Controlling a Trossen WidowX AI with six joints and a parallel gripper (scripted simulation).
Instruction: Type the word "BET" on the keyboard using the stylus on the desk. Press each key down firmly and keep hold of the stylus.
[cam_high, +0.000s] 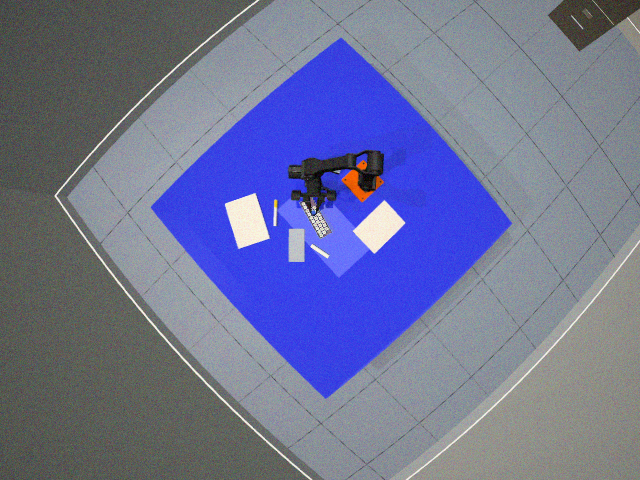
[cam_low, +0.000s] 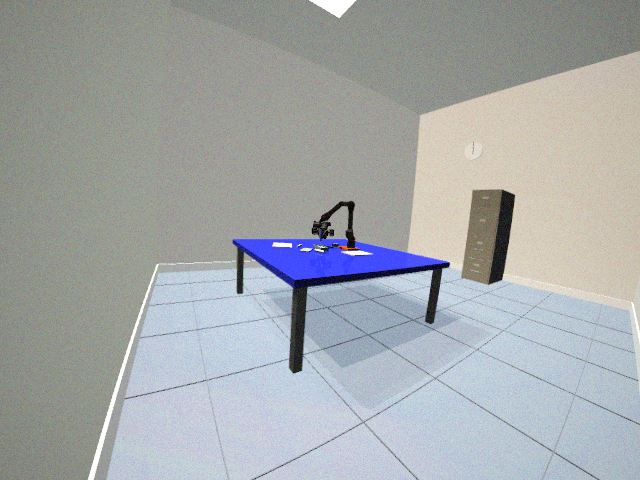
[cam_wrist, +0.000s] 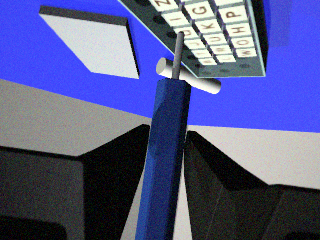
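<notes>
The T key lies 80 mm below my gripper tip, 70 mm to the left of it and 30 mm ahead of it. The rest, counted from my gripper tip: blue stylus (10 mm below); then thin grey tip (50 mm below); then dark pen (120 mm behind, 90 mm below, 60 mm to the right).
</notes>
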